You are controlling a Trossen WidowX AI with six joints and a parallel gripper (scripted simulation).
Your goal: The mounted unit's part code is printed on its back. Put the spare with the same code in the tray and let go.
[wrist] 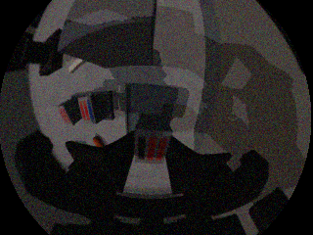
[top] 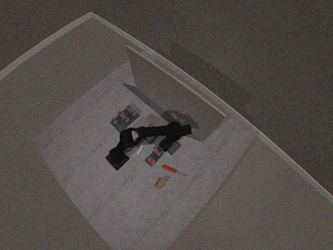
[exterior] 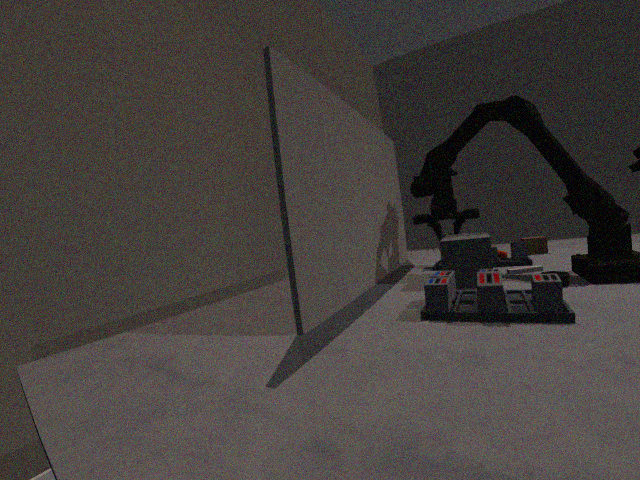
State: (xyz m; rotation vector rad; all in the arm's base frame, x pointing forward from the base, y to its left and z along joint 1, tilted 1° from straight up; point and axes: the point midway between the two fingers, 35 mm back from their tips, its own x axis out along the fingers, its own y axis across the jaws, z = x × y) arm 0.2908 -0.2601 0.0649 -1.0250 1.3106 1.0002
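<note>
Right now my gripper tip is 6 cm above the dark square tray, 1 cm to the right of it and 1 cm past it. Round my gripper tip: tan card 27 cm behind, 8 cm to the right, 4 cm below; then tall thin panel 20 cm ahead, 16 cm above, 15 cm to the left; then grey box 20 cm to the left, 2 cm behind, 1 cm below.
</note>
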